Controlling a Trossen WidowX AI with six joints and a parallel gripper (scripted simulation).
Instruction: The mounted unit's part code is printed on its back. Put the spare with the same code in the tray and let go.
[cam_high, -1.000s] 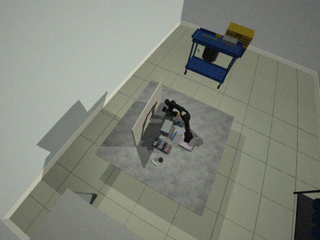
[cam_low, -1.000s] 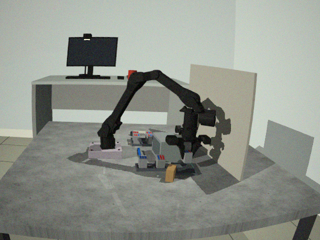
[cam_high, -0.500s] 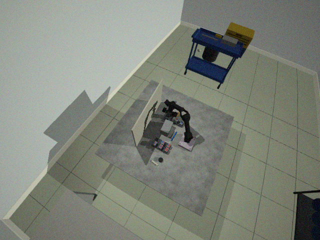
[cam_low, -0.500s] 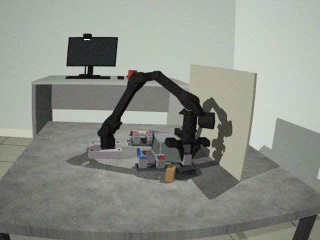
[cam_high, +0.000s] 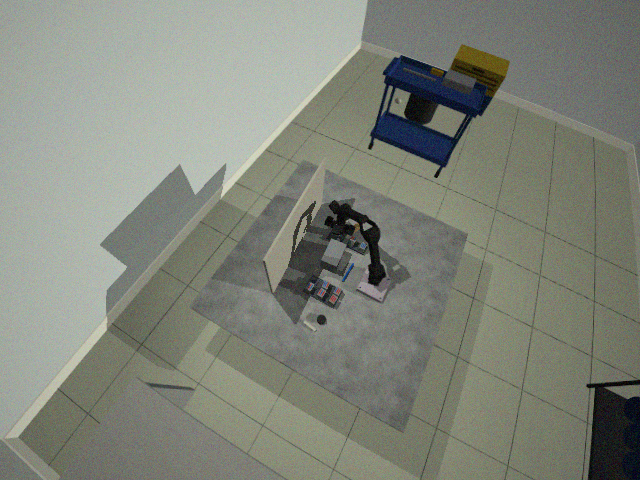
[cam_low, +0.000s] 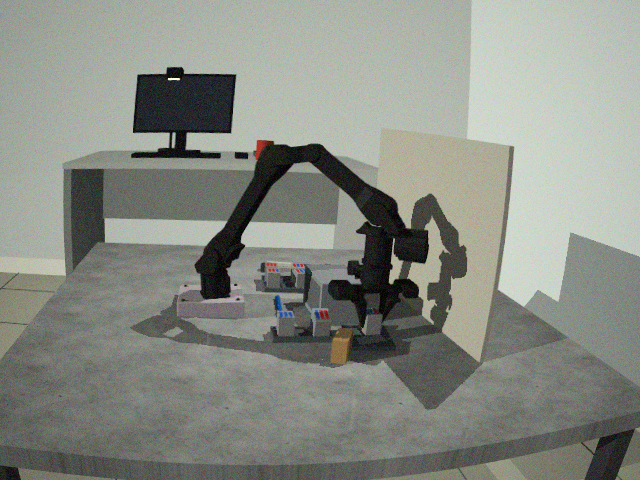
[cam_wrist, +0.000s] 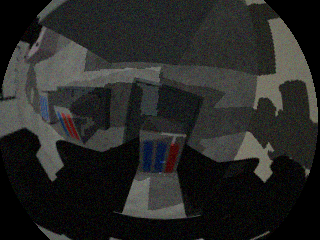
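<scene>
Right now my gripper tip is 20 mm below the grey spare block. The rest, counted from my gripper tip: dark flat tray: 30 mm below; then orange block: 100 mm behind, 70 mm to the right, 10 mm below; then grey mounted unit: 190 mm to the left, 20 mm above, 10 mm behind.
</scene>
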